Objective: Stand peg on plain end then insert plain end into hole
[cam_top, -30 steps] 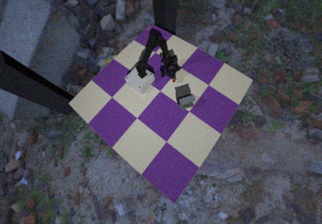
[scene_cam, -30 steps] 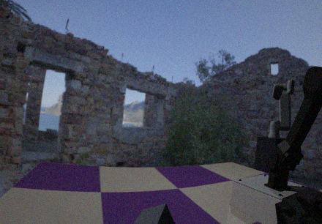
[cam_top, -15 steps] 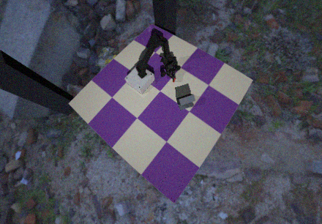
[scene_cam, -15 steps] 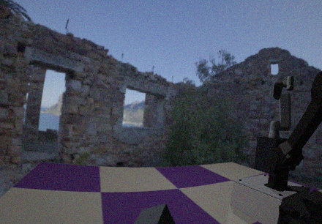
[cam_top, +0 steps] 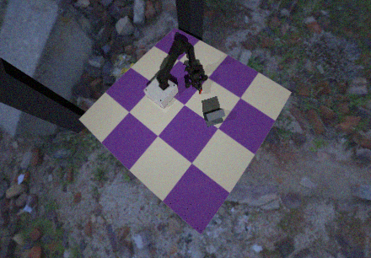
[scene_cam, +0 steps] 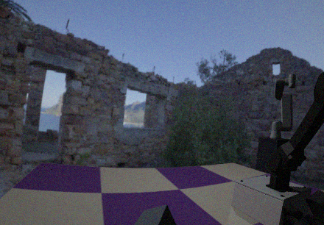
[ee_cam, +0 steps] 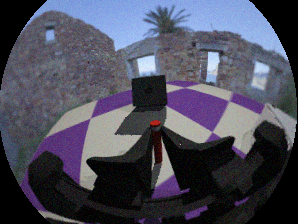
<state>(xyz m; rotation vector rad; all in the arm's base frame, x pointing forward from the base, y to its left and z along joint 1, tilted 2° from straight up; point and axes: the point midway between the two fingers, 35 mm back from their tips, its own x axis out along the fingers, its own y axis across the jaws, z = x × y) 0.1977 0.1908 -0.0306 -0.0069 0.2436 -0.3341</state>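
The red peg is 10 mm below my gripper tip. Also, from my gripper tip: sloped grey panel: 200 mm ahead, 70 mm to the right, 10 mm below.
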